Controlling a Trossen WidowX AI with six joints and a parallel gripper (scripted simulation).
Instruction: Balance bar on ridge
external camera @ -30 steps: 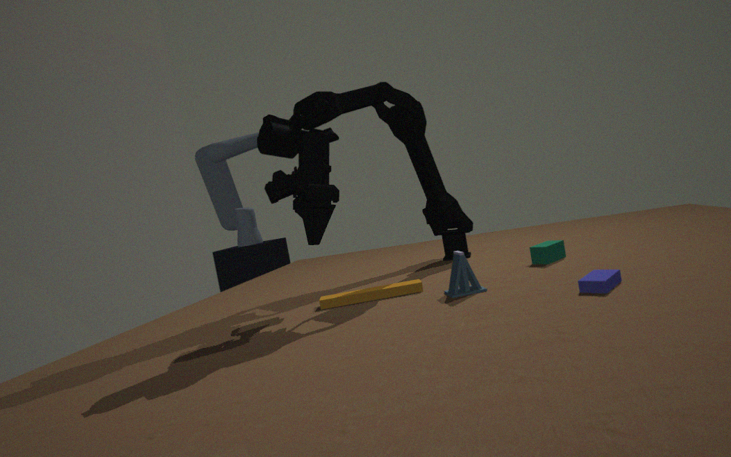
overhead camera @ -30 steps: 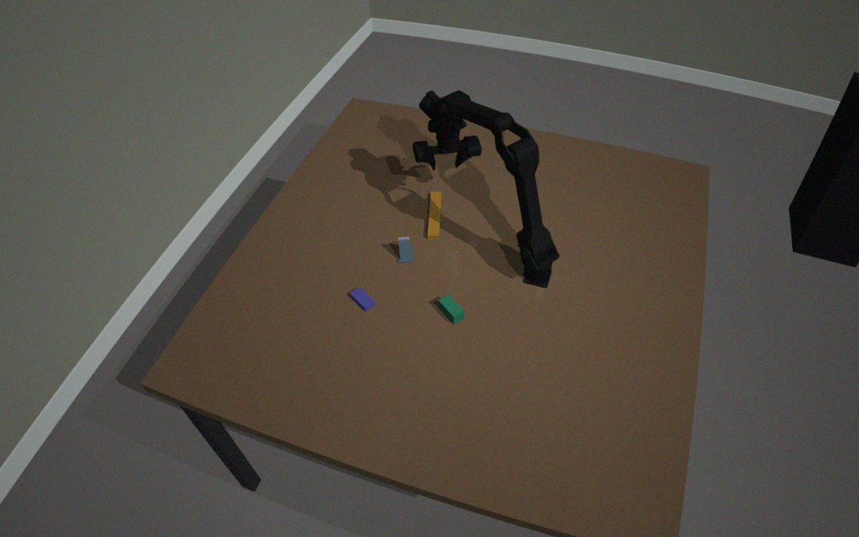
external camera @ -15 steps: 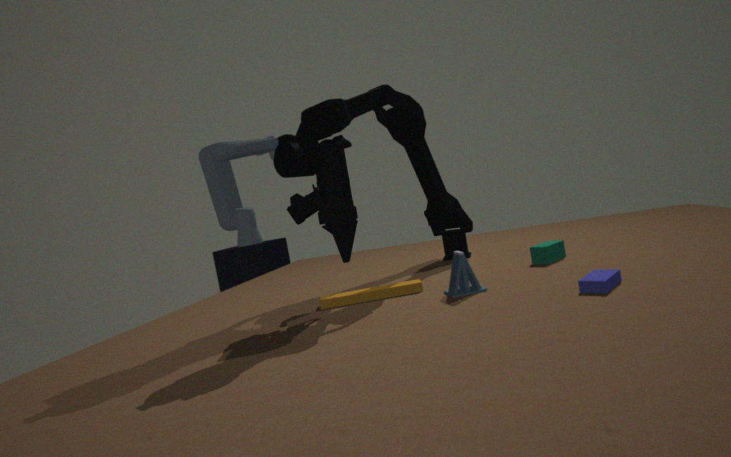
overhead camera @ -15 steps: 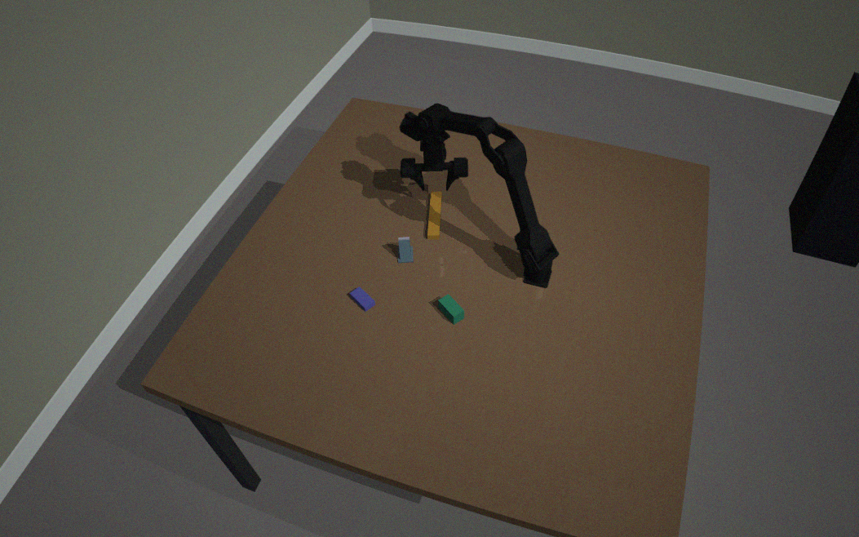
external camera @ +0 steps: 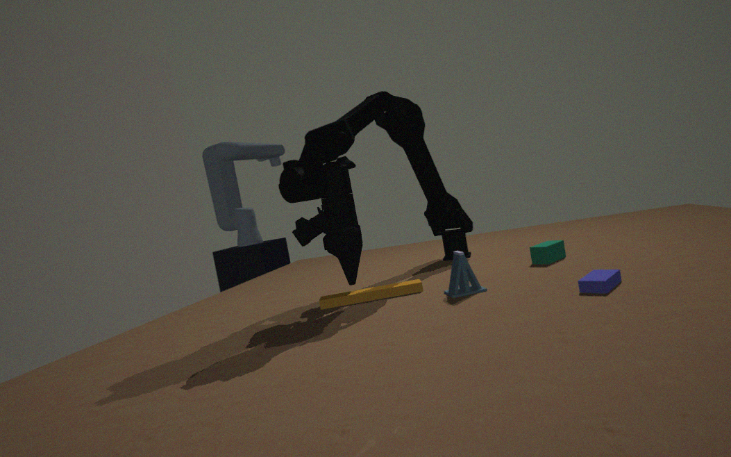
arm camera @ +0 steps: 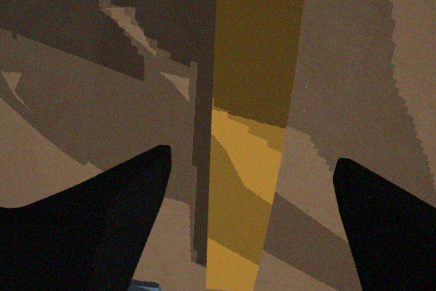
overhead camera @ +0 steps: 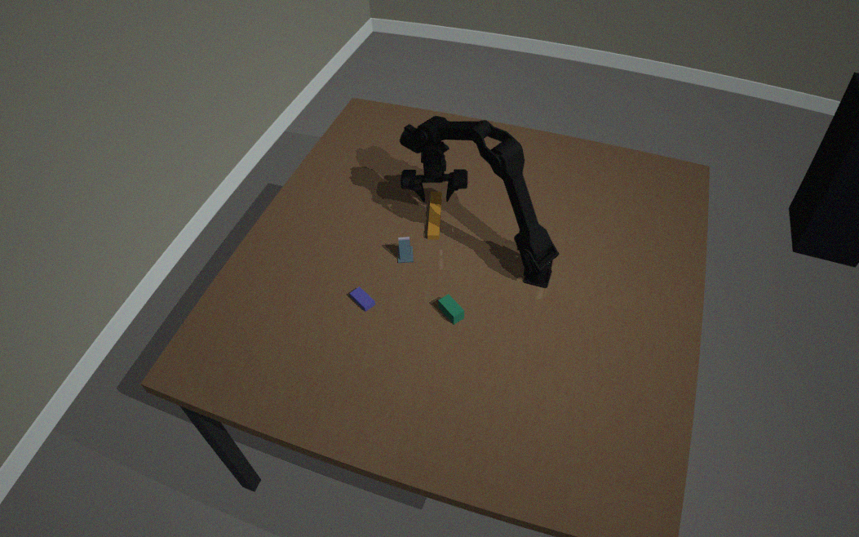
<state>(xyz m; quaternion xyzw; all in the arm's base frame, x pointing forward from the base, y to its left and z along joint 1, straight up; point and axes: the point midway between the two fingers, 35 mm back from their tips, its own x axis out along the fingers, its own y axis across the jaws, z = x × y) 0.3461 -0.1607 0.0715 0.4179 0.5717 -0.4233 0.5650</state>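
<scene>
My gripper tip is now 3 cm to the right of the yellow bar, 3 cm above it and 1 cm past it. Round my gripper tip: purple block: 38 cm to the left, 7 cm ahead, 3 cm below; then green block: 35 cm to the left, 16 cm behind, 2 cm below.
</scene>
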